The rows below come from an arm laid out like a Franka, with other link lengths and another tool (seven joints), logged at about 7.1 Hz.
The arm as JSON. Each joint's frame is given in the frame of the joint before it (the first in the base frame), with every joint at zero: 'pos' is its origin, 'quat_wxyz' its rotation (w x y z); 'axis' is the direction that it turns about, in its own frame. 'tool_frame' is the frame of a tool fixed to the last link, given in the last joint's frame.
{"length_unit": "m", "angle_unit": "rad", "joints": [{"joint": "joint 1", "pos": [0.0, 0.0, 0.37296], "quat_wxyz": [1.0, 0.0, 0.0, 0.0], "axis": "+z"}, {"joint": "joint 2", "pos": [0.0, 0.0, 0.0], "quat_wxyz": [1.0, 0.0, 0.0, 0.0], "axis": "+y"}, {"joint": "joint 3", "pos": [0.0, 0.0, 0.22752], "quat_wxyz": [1.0, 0.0, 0.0, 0.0], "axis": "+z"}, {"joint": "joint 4", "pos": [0.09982, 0.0, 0.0], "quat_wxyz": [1.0, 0.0, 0.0, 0.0], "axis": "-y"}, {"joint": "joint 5", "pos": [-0.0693, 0.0, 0.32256], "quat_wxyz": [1.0, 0.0, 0.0, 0.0], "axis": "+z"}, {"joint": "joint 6", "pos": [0.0, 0.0, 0.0], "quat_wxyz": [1.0, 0.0, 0.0, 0.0], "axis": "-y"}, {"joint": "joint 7", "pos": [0.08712, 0.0, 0.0], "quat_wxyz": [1.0, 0.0, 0.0, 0.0], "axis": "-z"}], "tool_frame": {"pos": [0.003, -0.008, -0.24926], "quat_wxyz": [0.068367, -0.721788, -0.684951, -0.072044]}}
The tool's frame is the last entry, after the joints.
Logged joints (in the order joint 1, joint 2, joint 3, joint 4, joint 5, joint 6, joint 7), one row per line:
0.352, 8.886, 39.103, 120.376, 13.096, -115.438, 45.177
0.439, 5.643, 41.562, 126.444, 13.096, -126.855, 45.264
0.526, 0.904, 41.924, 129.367, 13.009, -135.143, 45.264
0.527, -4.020, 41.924, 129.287, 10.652, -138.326, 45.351
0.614, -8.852, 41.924, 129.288, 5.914, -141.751, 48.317
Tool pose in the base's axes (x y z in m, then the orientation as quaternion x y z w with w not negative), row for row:
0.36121, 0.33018, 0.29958, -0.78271, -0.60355, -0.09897, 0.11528
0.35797, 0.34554, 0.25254, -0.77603, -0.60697, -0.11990, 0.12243
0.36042, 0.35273, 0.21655, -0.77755, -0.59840, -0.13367, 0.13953
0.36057, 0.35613, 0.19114, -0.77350, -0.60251, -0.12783, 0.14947
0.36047, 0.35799, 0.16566, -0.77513, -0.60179, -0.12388, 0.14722
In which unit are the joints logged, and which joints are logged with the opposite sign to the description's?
The joints are logged in degrees. Opposite sign: joint 2, joint 4, joint 6.
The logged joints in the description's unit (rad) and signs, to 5 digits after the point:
0.00614, -0.15509, 0.68248, -2.10096, 0.22857, 2.01477, 0.78849
0.00766, -0.09849, 0.72539, -2.20686, 0.22857, 2.21404, 0.79001
0.00918, -0.01578, 0.73171, -2.25788, 0.22705, 2.35869, 0.79001
0.00920, 0.07016, 0.73171, -2.25648, 0.18591, 2.41424, 0.79152
0.01072, 0.15450, 0.73171, -2.25650, 0.10322, 2.47402, 0.84329

